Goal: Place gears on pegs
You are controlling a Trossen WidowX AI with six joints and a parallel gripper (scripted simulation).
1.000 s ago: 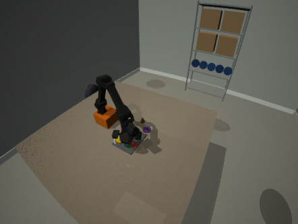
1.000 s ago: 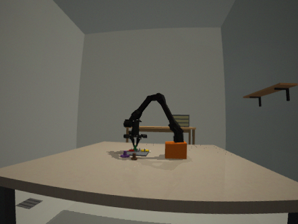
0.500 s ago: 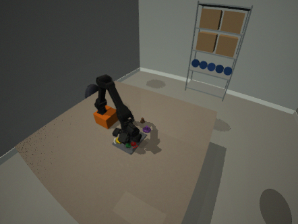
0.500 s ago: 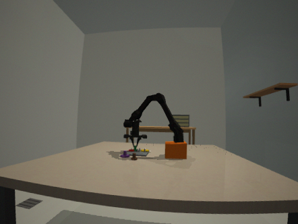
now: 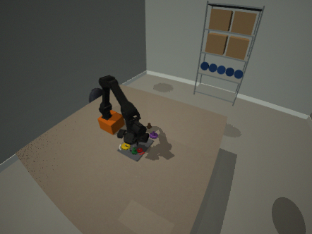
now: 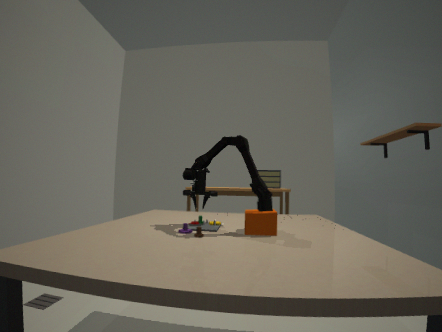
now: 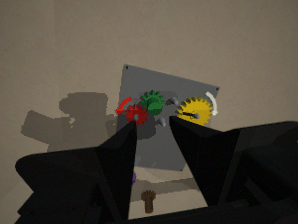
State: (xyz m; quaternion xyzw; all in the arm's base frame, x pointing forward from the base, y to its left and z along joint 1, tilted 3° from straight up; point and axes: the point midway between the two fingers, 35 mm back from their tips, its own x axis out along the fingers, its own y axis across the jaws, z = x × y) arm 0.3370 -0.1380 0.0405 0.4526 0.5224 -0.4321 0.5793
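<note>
Now: the brown gear 30 mm behind my gripper tip, 270 mm to the left of it and 70 mm below it. Also, from my gripper tip: red gear (20 mm ahead, 30 mm to the left, 70 mm below); red arrow (40 mm ahead, 10 mm to the left, 80 mm below); green gear (10 mm behind, 60 mm below).
</note>
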